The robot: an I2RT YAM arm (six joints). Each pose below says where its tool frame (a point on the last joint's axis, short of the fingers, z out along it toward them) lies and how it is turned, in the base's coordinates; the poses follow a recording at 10 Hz.
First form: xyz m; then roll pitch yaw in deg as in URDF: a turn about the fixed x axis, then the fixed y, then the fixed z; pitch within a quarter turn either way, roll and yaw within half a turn.
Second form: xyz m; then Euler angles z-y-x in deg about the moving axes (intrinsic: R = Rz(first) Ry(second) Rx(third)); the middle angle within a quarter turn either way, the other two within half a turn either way. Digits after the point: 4 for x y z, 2 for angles.
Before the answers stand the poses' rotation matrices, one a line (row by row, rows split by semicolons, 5 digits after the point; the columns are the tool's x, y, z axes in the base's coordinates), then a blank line. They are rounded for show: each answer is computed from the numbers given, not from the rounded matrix.
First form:
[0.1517, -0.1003, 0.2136, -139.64, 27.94, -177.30]
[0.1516, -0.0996, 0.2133, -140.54, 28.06, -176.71]
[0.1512, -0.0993, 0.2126, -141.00, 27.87, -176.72]
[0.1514, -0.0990, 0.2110, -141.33, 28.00, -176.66]
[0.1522, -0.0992, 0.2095, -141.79, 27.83, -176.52]
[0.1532, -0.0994, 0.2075, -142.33, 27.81, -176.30]
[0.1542, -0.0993, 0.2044, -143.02, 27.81, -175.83]
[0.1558, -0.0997, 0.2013, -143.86, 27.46, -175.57]
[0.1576, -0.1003, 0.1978, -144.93, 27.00, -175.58]
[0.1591, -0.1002, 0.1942, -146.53, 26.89, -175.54]
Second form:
-0.88246 0.26719 0.38714; -0.04162 0.77544 -0.63005; -0.46855 -0.57210 -0.67317
-0.88100 0.25415 0.39905; -0.05064 0.78795 -0.61365; -0.47040 -0.56084 -0.68132
-0.88256 0.24924 0.39870; -0.05058 0.79270 -0.60750; -0.46747 -0.55633 -0.68701
-0.88145 0.24736 0.40232; -0.05144 0.79652 -0.60242; -0.46947 -0.55170 -0.68937
-0.88271 0.24054 0.40370; -0.05368 0.80183 -0.59514; -0.46685 -0.54700 -0.69487
-0.88266 0.23343 0.40795; -0.05708 0.80829 -0.58601; -0.46654 -0.54053 -0.70012
-0.88216 0.22181 0.41545; -0.06432 0.81714 -0.57284; -0.46654 -0.53206 -0.70658
-0.88468 0.20877 0.41684; -0.06854 0.82617 -0.55923; -0.46113 -0.52331 -0.71659
-0.88836 0.19700 0.41474; -0.06867 0.83612 -0.54423; -0.45399 -0.51195 -0.72924
-0.88918 0.18381 0.41902; -0.06936 0.85105 -0.52049; -0.45228 -0.49187 -0.74398

[0.1517, -0.1003, 0.2136, -177.30, 27.94, -139.64]
[0.1516, -0.0996, 0.2133, -176.71, 28.06, -140.54]
[0.1512, -0.0993, 0.2126, -176.72, 27.87, -141.00]
[0.1514, -0.0990, 0.2110, -176.66, 28.00, -141.33]
[0.1522, -0.0992, 0.2095, -176.52, 27.83, -141.79]
[0.1532, -0.0994, 0.2075, -176.30, 27.81, -142.33]
[0.1542, -0.0993, 0.2044, -175.83, 27.81, -143.02]
[0.1558, -0.0997, 0.2013, -175.57, 27.46, -143.86]
[0.1576, -0.1003, 0.1978, -175.58, 27.00, -144.93]
[0.1591, -0.1002, 0.1942, -175.54, 26.89, -146.53]

